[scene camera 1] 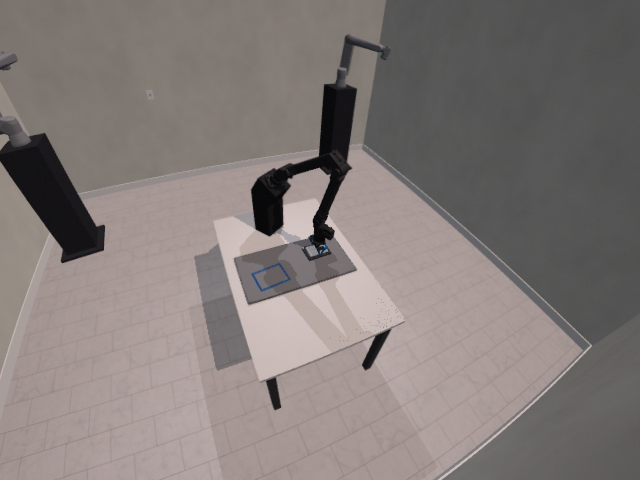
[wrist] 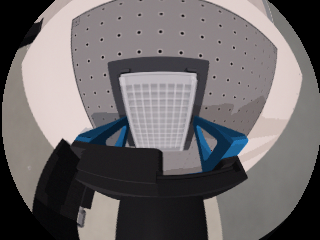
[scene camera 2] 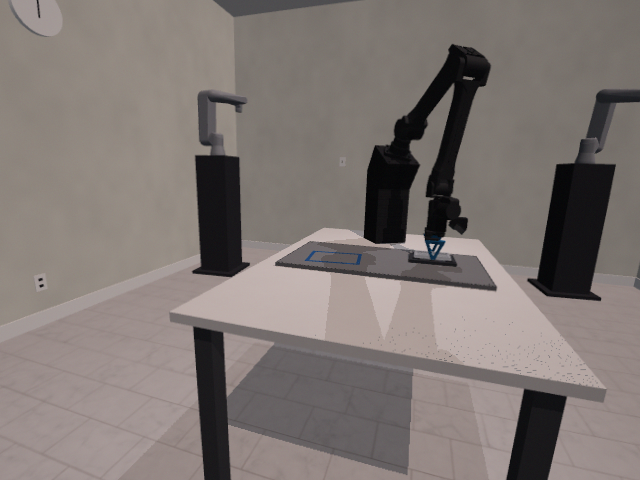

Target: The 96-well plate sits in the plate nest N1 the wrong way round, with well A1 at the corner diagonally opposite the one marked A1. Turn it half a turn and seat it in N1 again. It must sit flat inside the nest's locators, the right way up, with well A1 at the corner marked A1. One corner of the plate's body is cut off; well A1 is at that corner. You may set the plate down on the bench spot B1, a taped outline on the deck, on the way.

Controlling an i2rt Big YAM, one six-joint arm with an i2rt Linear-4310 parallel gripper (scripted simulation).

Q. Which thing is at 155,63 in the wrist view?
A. A dark plate nest N1.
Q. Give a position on a 96-well plate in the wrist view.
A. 154,128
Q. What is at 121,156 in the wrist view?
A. My gripper.
